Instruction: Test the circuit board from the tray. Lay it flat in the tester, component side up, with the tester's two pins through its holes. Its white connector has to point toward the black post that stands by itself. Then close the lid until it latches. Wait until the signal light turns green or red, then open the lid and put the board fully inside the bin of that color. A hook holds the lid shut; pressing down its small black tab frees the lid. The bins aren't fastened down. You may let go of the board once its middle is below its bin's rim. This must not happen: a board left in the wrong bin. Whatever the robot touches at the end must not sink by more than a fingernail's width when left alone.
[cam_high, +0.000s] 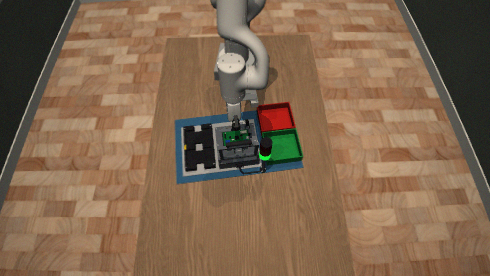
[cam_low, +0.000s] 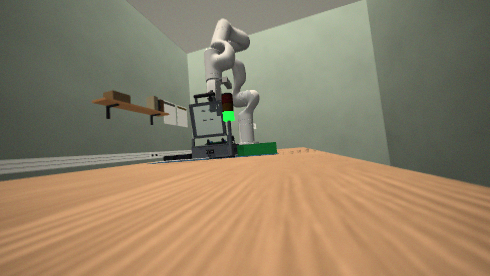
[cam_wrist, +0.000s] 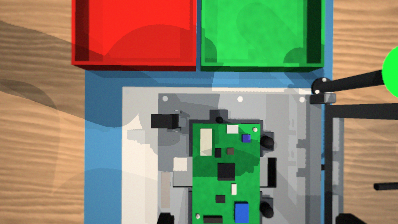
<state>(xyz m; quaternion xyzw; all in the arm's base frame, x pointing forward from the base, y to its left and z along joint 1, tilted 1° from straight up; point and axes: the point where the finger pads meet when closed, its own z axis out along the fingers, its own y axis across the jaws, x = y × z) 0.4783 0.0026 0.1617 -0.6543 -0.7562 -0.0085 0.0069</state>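
Now: the green circuit board 150 mm below my hand. Round my hand: dark nest 10 mm ahead, 10 mm to the left, 160 mm below; tester lid 120 mm ahead, 20 mm to the left, 40 mm below; green bin 20 mm ahead, 200 mm to the left, 210 mm below.
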